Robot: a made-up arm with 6 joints. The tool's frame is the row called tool.
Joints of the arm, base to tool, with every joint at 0 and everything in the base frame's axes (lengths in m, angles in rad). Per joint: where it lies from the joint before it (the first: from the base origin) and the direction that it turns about. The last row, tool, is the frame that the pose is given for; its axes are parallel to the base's.
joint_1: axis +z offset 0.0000 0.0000 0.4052
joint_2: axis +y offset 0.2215 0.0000 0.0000
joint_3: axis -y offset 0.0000 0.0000 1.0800
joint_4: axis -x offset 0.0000 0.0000 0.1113
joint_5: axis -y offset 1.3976 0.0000 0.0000
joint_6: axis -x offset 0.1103 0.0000 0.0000
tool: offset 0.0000 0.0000 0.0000
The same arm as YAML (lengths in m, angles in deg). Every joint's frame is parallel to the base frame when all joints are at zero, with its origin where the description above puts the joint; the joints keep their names.
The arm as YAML. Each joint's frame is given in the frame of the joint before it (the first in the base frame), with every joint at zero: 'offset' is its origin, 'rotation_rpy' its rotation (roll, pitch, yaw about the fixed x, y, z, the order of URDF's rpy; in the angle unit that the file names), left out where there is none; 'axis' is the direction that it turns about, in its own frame. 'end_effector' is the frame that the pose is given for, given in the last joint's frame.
length_unit: m
angle_unit: deg
chain:
  - id: joint_1
    offset: [0.0, 0.0, 0.4052]
    axis: [0.0, 0.0, 1.0]
  - id: joint_2
    offset: [0.2215, 0.0, 0.0]
    axis: [0.0, 1.0, 0.0]
  - id: joint_3
    offset: [0.0, 0.0, 1.08]
    axis: [0.0, -1.0, 0.0]
  - id: joint_4
    offset: [0.0, 0.0, 0.1113]
    axis: [-1.0, 0.0, 0.0]
  - id: joint_5
    offset: [1.3976, 0.0, 0.0]
    axis: [0.0, -1.0, 0.0]
  - id: joint_6
    offset: [0.1103, 0.0, 0.0]
    axis: [-1.0, 0.0, 0.0]
end_effector:
  offset: [0.0, 0.0, 0.0]

